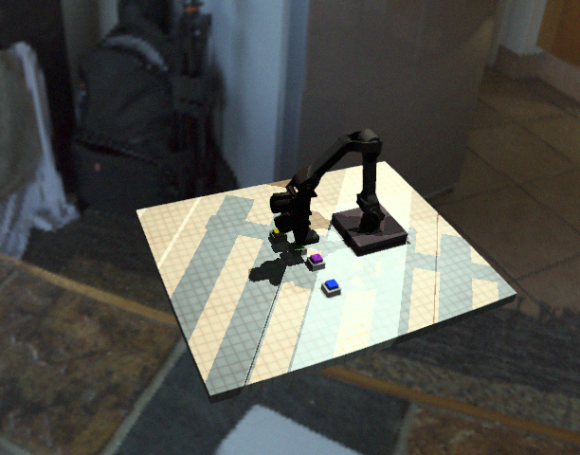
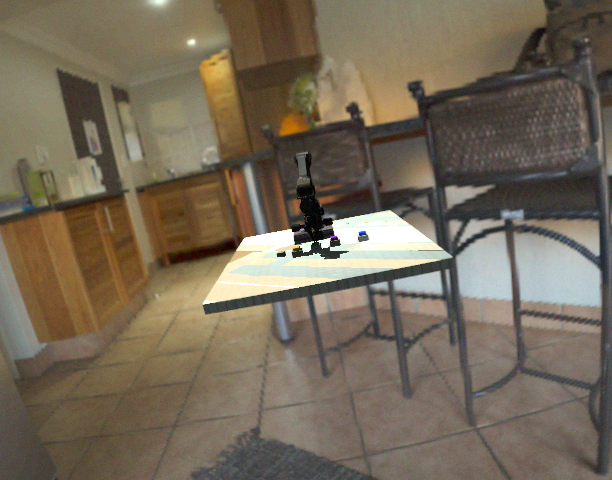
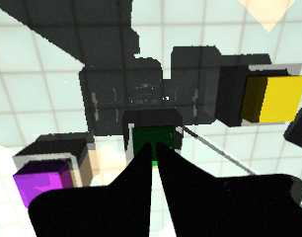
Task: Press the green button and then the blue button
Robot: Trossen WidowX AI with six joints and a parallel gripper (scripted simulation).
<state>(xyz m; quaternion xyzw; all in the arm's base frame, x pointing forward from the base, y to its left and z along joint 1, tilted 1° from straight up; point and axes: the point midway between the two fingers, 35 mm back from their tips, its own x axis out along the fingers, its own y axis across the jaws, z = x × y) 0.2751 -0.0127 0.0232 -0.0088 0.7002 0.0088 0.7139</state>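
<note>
Right now the green button is 10 mm below my gripper tip. Round my gripper tip: yellow button (90 mm to the right, 40 mm ahead); purple button (90 mm to the left, 30 mm behind); blue button (220 mm to the left, 30 mm behind).
</note>
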